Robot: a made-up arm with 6 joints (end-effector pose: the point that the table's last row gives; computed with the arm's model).
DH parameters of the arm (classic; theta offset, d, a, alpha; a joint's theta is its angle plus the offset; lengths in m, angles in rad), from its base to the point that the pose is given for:
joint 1: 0 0.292 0 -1.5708
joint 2: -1.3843 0 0.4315 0
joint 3: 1.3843 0 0.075 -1.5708
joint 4: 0 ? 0 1.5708
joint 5: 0 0 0.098 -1.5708
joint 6: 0 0.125 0 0
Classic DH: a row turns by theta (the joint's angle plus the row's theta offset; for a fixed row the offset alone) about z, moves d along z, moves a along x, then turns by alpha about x.
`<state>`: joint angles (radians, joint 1 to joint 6).
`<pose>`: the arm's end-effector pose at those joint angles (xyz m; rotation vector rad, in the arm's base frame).
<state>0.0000 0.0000 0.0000 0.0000 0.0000 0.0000</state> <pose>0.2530 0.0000 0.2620 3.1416 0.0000 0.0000</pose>
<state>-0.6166 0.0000 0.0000 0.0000 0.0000 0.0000</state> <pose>0.2064 -0.1463 0.2620 2.9935 -0.9533 0.0000</pose>
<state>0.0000 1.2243 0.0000 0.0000 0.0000 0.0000</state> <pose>0.0577 0.0000 0.0438 2.5711 0.0000 -1.8052</pose>
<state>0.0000 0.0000 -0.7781 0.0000 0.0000 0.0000</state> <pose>0.5219 0.0000 0.5141 2.9068 0.0000 1.1916</pose>
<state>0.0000 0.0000 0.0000 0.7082 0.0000 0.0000</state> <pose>0.2294 -0.0637 0.2620 2.9467 -1.0893 0.0000</pose>
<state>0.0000 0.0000 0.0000 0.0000 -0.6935 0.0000</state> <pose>0.3103 0.0000 0.3535 2.9546 0.0000 1.0676</pose>
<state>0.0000 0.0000 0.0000 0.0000 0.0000 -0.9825</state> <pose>0.2530 0.0000 0.2620 2.7701 1.4820 0.0000</pose>
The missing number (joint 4, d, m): 0.329
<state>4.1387 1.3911 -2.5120 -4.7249 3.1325 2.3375</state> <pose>-0.2685 -0.5981 0.2664 -0.1285 1.2592 1.5611</pose>
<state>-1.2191 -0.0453 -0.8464 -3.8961 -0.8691 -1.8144</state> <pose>-0.0002 -0.3151 0.4773 1.3303 -2.1951 0.0692</pose>
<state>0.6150 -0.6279 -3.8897 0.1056 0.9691 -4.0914</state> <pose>-0.5429 -0.3774 0.7480 0.2178 -0.3587 -0.2887</pose>
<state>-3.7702 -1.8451 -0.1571 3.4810 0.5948 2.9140</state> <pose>0.0092 -0.0112 0.5166 -0.3692 -0.4830 -0.6079</pose>
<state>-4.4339 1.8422 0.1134 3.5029 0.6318 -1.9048</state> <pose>0.0233 -0.0883 0.2194 1.7430 0.4321 0.3602</pose>
